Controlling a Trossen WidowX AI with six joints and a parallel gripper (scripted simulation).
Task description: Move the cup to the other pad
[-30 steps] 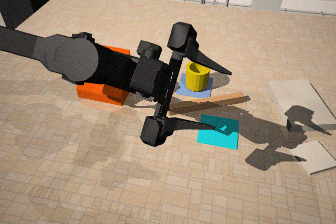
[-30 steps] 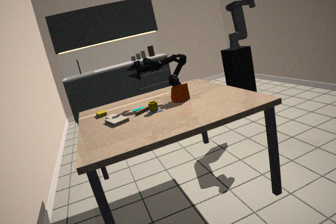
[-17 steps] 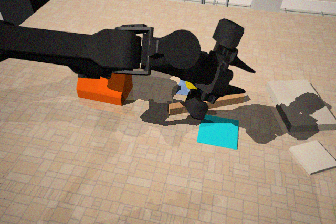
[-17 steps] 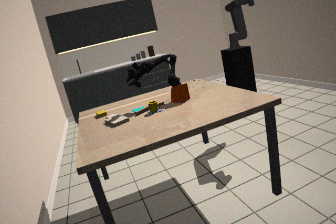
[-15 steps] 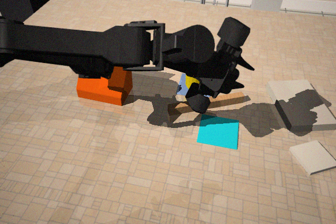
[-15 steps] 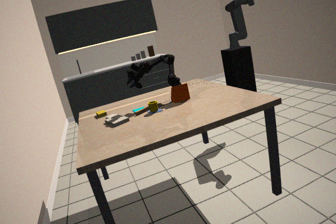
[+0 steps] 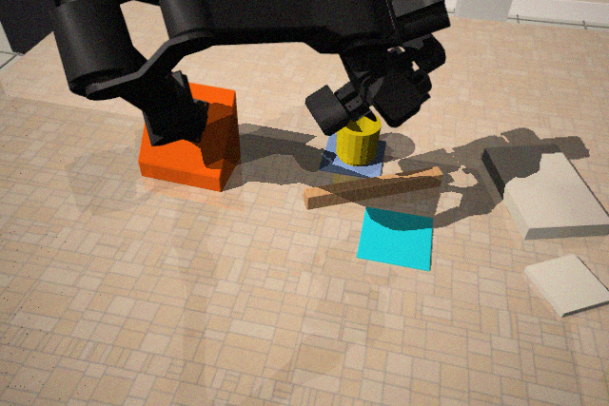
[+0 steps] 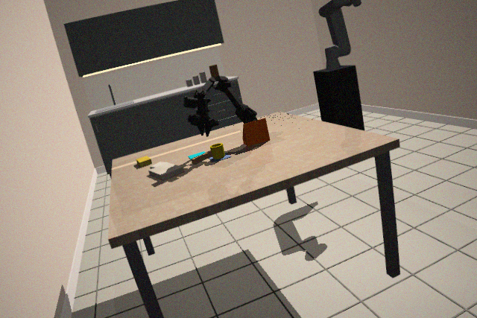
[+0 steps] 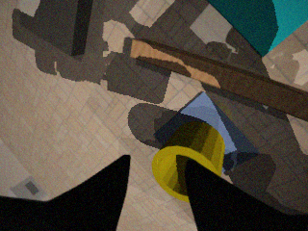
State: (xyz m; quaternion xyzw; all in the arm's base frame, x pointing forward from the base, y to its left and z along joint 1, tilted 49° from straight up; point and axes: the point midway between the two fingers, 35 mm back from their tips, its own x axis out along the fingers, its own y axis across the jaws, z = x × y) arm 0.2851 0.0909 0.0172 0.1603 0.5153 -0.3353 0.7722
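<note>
The cup lies 90 mm below my gripper tip, 50 mm behind it and 40 mm to the left of it. From my gripper tip the other things lie so: light blue pad 140 mm below, 50 mm behind, 40 mm to the left; wooden bar 120 mm below, 40 mm to the right; cyan pad 140 mm below, 120 mm to the right, 50 mm ahead.
</note>
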